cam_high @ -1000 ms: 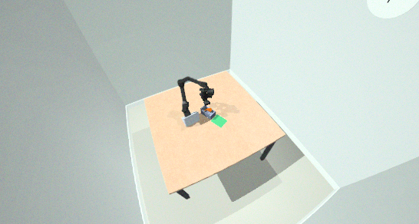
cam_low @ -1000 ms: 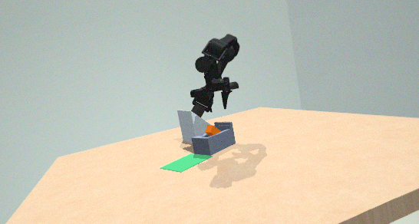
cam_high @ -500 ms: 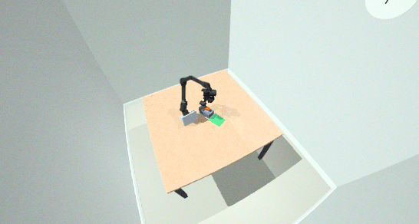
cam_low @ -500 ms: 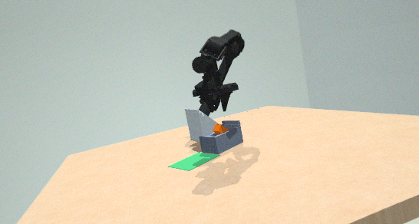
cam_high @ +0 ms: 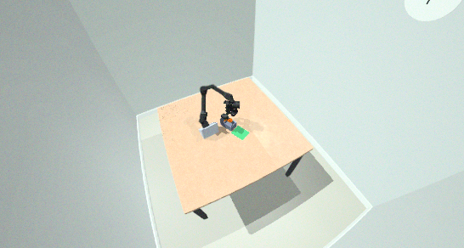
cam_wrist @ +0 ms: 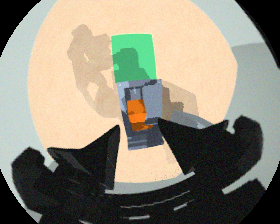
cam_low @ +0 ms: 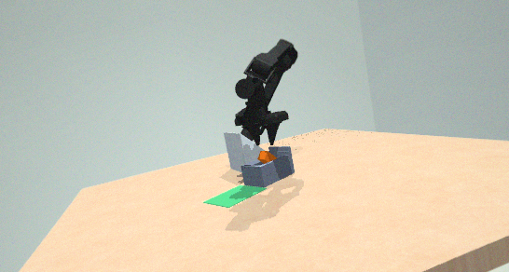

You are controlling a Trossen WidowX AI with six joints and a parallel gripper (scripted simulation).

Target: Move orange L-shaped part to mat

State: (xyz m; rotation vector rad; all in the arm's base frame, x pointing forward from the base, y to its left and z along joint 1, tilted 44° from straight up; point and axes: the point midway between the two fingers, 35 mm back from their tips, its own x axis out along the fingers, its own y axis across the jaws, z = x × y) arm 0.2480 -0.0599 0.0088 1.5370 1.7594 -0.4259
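The orange L-shaped part is 20 mm behind my gripper tip, 30 mm to the left of it and 70 mm below it. The rest, counted from my gripper tip: green mat (30 mm ahead, 140 mm to the right, 130 mm below).
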